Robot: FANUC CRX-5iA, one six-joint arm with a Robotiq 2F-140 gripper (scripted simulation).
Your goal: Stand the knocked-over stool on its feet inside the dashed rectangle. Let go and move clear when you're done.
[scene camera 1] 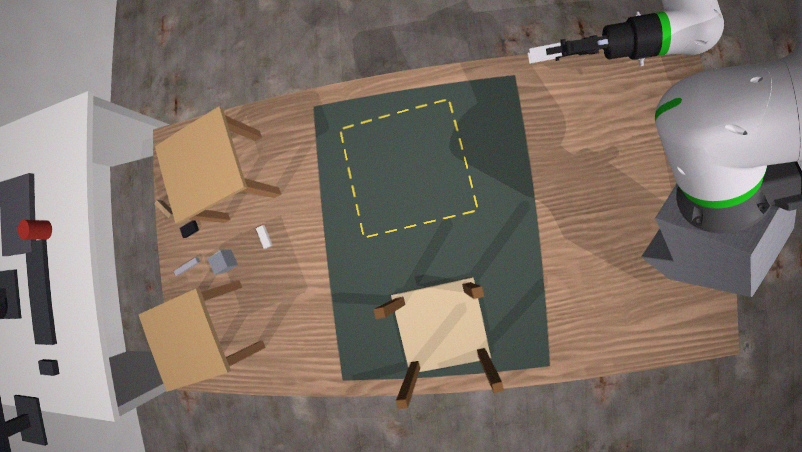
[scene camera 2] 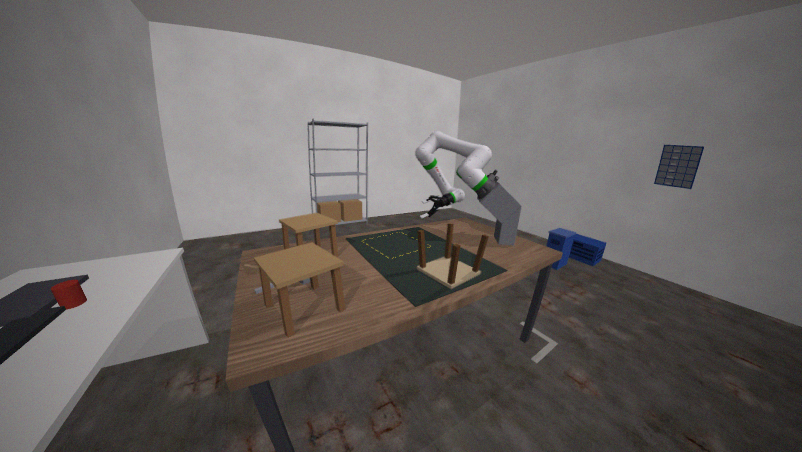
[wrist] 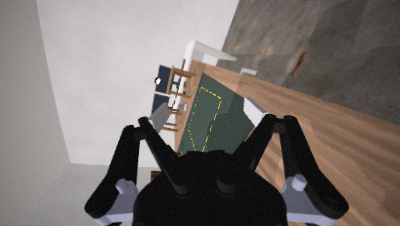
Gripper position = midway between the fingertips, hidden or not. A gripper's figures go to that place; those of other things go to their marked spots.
Scene:
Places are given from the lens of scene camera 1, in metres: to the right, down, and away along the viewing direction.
my gripper (scene camera 1: 529, 56): 0.30, -0.40, 0.73
stool (scene camera 1: 440, 326): 0.10, 0.27, 0.87

